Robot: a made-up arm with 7 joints.
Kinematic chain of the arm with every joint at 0, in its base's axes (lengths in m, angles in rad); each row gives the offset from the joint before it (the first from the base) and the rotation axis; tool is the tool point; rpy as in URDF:
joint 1: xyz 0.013 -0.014 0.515 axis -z
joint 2: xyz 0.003 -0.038 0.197 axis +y
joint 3: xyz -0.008 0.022 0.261 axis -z
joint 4: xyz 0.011 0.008 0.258 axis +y
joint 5: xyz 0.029 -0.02 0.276 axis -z
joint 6: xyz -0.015 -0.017 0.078 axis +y
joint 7: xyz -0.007 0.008 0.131 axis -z
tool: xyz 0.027 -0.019 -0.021 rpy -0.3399 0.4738 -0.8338
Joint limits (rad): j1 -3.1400..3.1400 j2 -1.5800..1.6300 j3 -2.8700..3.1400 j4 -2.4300..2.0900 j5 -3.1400..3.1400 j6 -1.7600..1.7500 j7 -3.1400..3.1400
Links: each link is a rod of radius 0.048 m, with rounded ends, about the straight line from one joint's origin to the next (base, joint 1, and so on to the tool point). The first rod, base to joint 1, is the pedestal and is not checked.
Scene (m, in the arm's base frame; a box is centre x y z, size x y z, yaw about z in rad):
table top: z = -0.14
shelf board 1: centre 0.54 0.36 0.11 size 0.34 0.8 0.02 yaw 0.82
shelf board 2: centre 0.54 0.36 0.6 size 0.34 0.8 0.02 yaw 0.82
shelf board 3: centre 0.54 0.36 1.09 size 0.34 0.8 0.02 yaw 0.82
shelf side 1: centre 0.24 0.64 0.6 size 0.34 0.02 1 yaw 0.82
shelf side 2: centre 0.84 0.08 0.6 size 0.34 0.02 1 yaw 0.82
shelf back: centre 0.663 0.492 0.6 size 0.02 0.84 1 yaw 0.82
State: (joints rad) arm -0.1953 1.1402 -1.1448 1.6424 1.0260 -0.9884 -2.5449
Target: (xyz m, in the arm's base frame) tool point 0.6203 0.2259 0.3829
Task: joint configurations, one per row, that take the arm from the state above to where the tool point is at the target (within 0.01 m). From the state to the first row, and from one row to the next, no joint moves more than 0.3 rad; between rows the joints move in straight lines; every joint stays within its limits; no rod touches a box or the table.
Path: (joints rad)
1: 0.0767 1.2062 -1.1852 1.7319 0.8867 -0.9835 -2.4918
2: 0.3487 1.2722 -1.2255 1.8214 0.7474 -0.9786 -2.4388
3: 0.6207 1.3382 -1.2659 1.9110 0.6081 -0.9736 -2.3857
4: 0.8926 1.4042 -1.3063 2.0005 0.4688 -0.9687 -2.3326
5: 1.1646 1.4702 -1.3467 2.0900 0.3295 -0.9638 -2.2796
6: 0.9696 1.4916 -1.1010 2.0544 0.5013 -0.9279 -2.3341
7: 0.7746 1.5131 -0.8553 2.0188 0.6730 -0.8919 -2.3886
8: 0.5796 1.5345 -0.6096 1.9831 0.8448 -0.8560 -2.4432
9: 0.3845 1.5559 -0.3639 1.9475 1.0165 -0.8201 -2.4977
10: 0.2320 1.5929 -0.4737 1.6818 0.9658 -0.8204 -2.5052
11: 0.0795 1.6300 -0.5835 1.4162 0.9152 -0.8207 -2.5127

